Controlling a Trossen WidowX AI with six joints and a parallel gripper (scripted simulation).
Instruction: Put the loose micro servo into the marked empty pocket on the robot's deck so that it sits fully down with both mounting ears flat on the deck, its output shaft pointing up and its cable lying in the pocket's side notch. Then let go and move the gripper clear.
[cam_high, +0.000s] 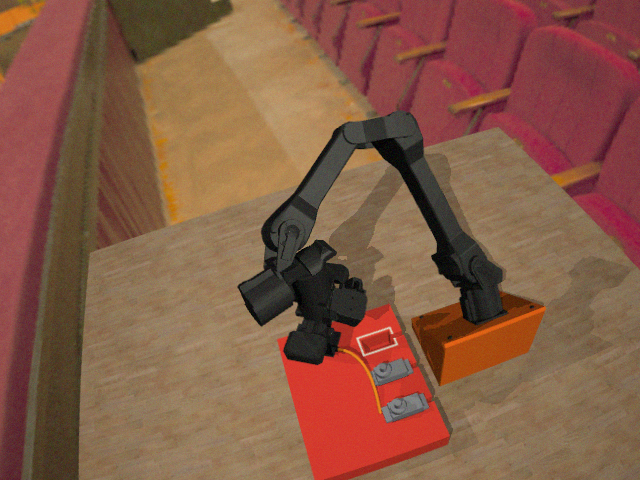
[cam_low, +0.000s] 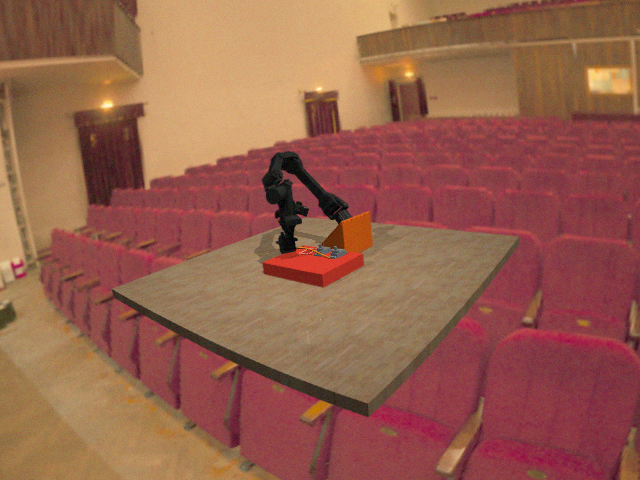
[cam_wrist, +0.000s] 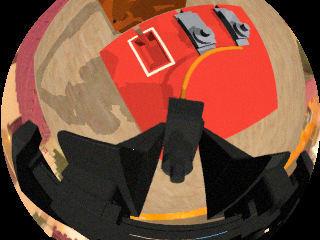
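Now: gripper tip 100 mm above the red deck, 70 mm to the right of it and 10 mm short of it.
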